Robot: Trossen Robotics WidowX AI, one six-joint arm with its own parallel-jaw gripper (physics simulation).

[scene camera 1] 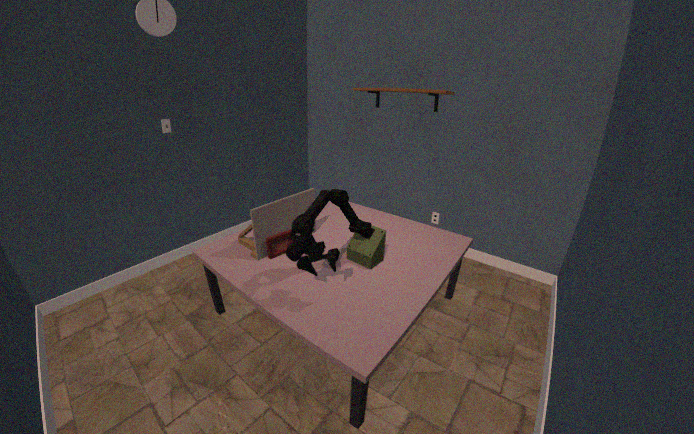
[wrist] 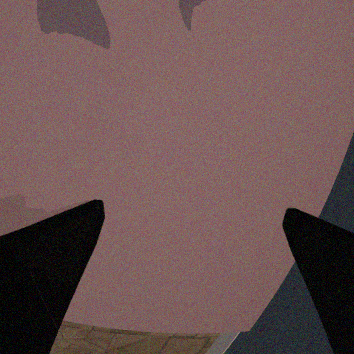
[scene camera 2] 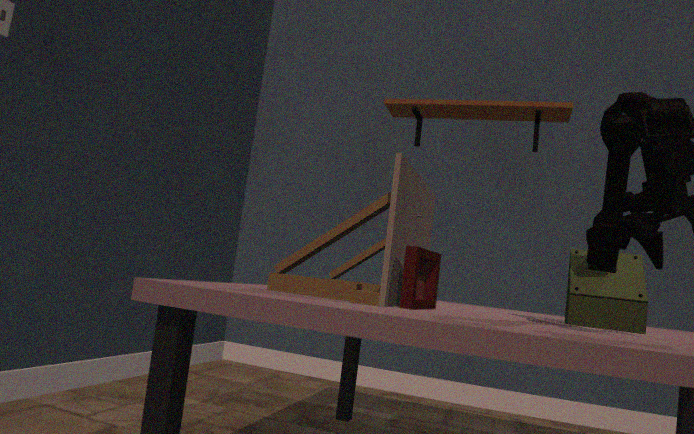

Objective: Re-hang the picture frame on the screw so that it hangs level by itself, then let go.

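Pixels of known places: gripper, fingertip midpoint: [scene camera 1: 326, 273] [wrist: 195, 213] [scene camera 2: 681, 261]; arm's base at its link origin: [scene camera 1: 367, 232] [scene camera 2: 602, 262].
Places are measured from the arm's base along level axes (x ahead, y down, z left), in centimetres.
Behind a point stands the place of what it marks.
The red picture frame [scene camera 1: 276, 245] {x 38.9, y 10.1, z 34.0 cm} [scene camera 2: 410, 281] {x 37.7, y 10.4, z 40.3 cm} stands upright on the table at the foot of the upright pale board [scene camera 1: 276, 217] {x 42.0, y -5.3, z 30.2 cm} [scene camera 2: 415, 204] {x 42.3, y -7.5, z 26.6 cm}, close to its face. Part of the frame is hidden by the arm in scene camera 1. I cannot make out the screw on the board in any view. My gripper [scene camera 1: 325, 272] {x -10.1, y 1.7, z 40.8 cm} [scene camera 2: 631, 268] [wrist: 195, 213] {x -10.1, y 1.7, z 40.8 cm} is open and empty. It points down over the pink table [scene camera 1: 358, 317] {x -28.6, y 15.9, z 40.1 cm} [scene camera 2: 255, 297] {x 55.0, y 16.2, z 69.7 cm} [wrist: 190, 125] {x -13.2, y 15.9, z 34.0 cm}, apart from the frame and out in front of the board. The frame does not show in the wrist view.
A green box [scene camera 1: 364, 251] {x -4.3, y 7.1, z 7.4 cm} [scene camera 2: 606, 311] {x -1.2, y 11.8, z 8.4 cm} stands on the table under the arm's base end. Wooden braces [scene camera 1: 246, 243] {x 58.2, y 12.9, z 43.5 cm} [scene camera 2: 332, 232] {x 54.8, y 2.2, z 43.2 cm} support the board from behind. A wall shelf [scene camera 1: 404, 91] [scene camera 2: 475, 110] hangs beyond the table. A table edge shows at the bottom and right of the wrist view.
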